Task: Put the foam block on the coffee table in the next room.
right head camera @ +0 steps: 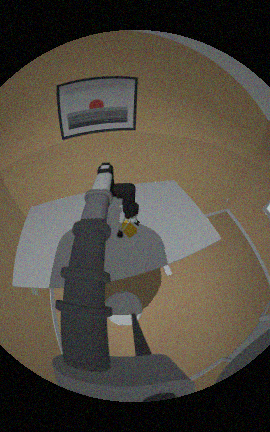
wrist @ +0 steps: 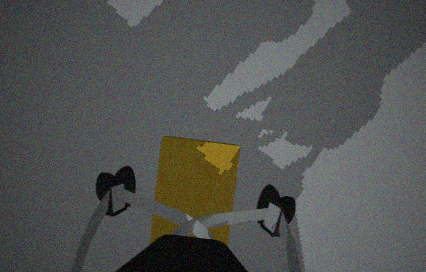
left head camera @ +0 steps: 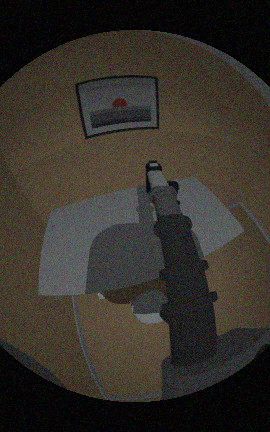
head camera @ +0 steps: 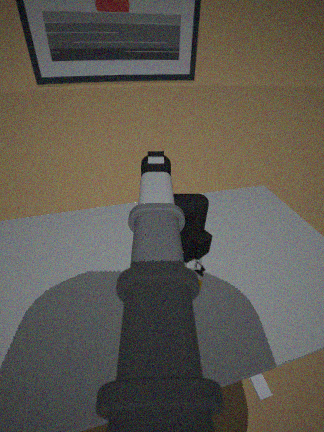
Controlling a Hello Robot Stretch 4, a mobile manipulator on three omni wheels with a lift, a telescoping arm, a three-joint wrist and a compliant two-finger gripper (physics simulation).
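Note:
The yellow foam block lies on the white table, partly in shadow. In the head view a small part of it shows beside the arm; in the left head view it does not show. My gripper is open over the block. In the wrist view its fingertips stand to the left and right of the block, with a gap on each side, and the near end of the block is hidden by the gripper's body. No coffee table in another room can be made out.
My arm reaches out over the table. A framed picture hangs on the tan wall behind it. A white table leg shows below the table's near edge at the right.

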